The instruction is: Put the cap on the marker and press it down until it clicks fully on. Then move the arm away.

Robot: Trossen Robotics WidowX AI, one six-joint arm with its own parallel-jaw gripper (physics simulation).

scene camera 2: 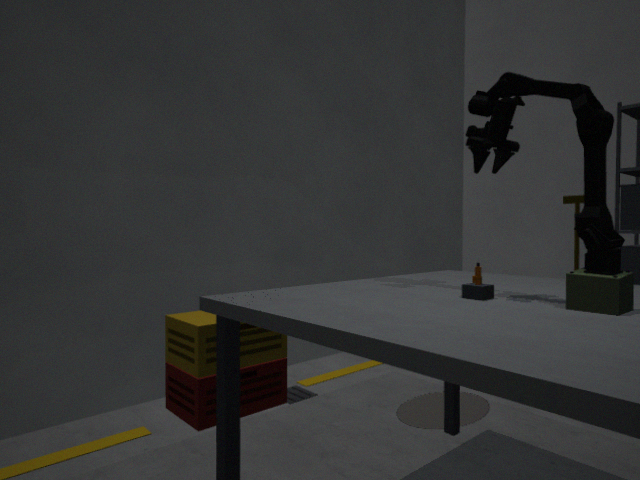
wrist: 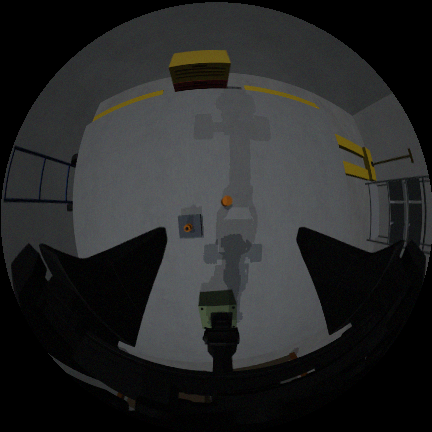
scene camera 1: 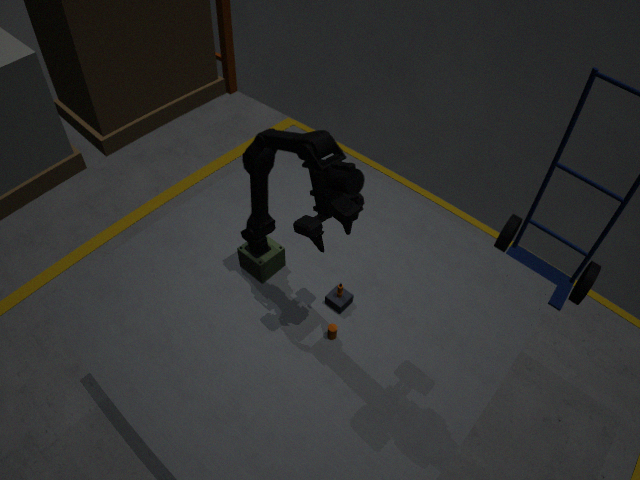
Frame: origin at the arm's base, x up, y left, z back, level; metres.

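Seen in the pictures: gripper, fingertip midpoint: (scene camera 2: 485,173) (wrist: 234,234) (scene camera 1: 335,242); arm's base at its link origin: (scene camera 2: 603,272) (wrist: 221,319) (scene camera 1: 257,248).
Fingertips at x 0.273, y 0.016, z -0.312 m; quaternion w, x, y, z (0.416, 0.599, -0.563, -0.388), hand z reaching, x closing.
Offsets run from my fingertips to a thing's top centre. Level surfaces: height alone.
The orange marker {dx -0.262, dy +0.071, dz +0.026 m} (scene camera 1: 339,290) (scene camera 2: 478,272) (wrist: 187,228) stands upright in a small dark grey block {dx -0.325, dy +0.071, dz +0.026 m} (scene camera 1: 338,304) (scene camera 2: 477,292) (wrist: 197,220), with its dark tip pointing up and uncovered. The orange cap {dx -0.313, dy -0.033, dz -0.045 m} (scene camera 1: 332,332) (wrist: 227,201), a short cylinder, stands on the table apart from the block. In scene camera 2 I cannot tell the cap from the lower part of the marker. My gripper (scene camera 1: 336,241) (scene camera 2: 485,172) (wrist: 234,234) is open and empty, high above the table, with its fingers pointing down. In the wrist view both block and cap show between the fingertips.
The arm stands on a green base block (scene camera 1: 262,263) (scene camera 2: 598,292) (wrist: 217,300) on the grey table {dx -0.364 m} (scene camera 1: 180,310) (scene camera 2: 361,322). Shadows of the arm fall across the table around the cap. A blue hand truck (scene camera 1: 537,266), stacked yellow and red crates (scene camera 2: 227,372) and a shelf rack (scene camera 2: 618,155) stand beyond the table.
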